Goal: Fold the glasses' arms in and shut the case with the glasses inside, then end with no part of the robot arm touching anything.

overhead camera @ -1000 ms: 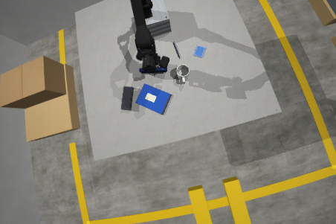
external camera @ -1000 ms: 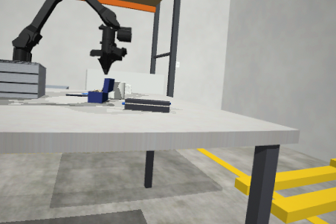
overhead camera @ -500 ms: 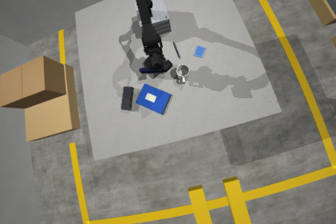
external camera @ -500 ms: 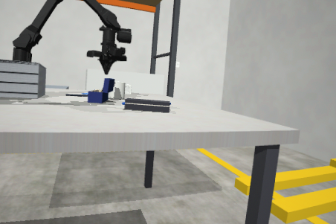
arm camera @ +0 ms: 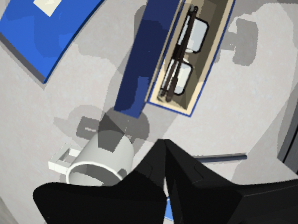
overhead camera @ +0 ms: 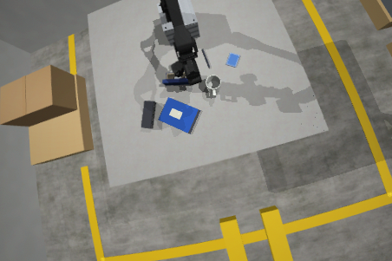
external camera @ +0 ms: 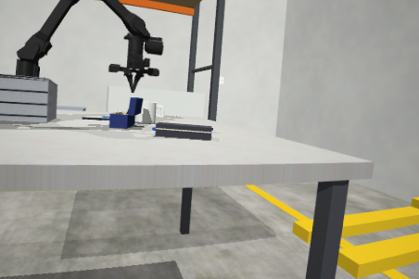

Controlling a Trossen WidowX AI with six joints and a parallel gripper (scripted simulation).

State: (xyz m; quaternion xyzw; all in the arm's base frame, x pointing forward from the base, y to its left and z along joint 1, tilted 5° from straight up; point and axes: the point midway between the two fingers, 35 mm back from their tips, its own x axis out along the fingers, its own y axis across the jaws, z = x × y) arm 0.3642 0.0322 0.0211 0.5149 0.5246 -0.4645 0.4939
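Now: the case lid 1 cm ahead of my hand, 9 cm to the right of it and 8 cm below it. From my hand the other things lie so: dark flat box: 13 cm ahead, 32 cm to the right, 13 cm below; small blue pad: 6 cm behind, 25 cm to the left, 15 cm below.
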